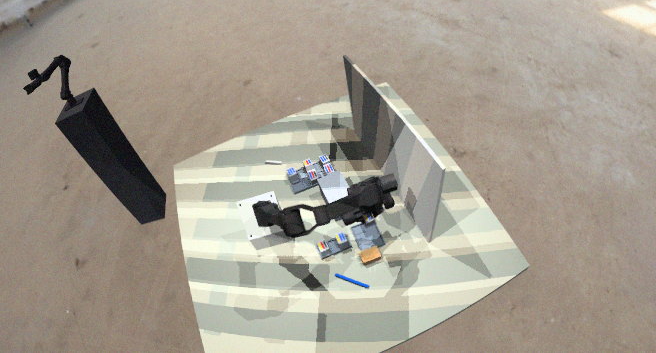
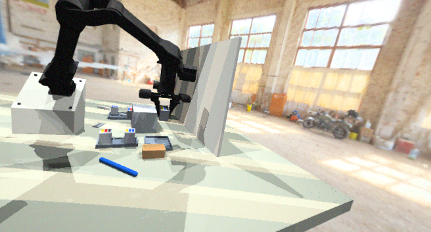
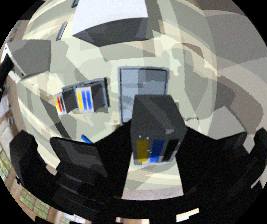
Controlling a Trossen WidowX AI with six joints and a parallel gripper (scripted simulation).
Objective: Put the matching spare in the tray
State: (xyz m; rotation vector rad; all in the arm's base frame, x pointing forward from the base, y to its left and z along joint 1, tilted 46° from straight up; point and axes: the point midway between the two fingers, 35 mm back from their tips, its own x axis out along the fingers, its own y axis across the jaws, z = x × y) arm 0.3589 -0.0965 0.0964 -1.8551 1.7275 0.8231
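The dark tray lies 10 mm behind my gripper tip and 110 mm below it. Also, from my gripper tip: mounted unit (80 mm behind, 200 mm to the left, 60 mm below); then tall grey panel (160 mm ahead, 230 mm to the left, 110 mm above); then blue stick (120 mm behind, 170 mm to the right, 110 mm below).
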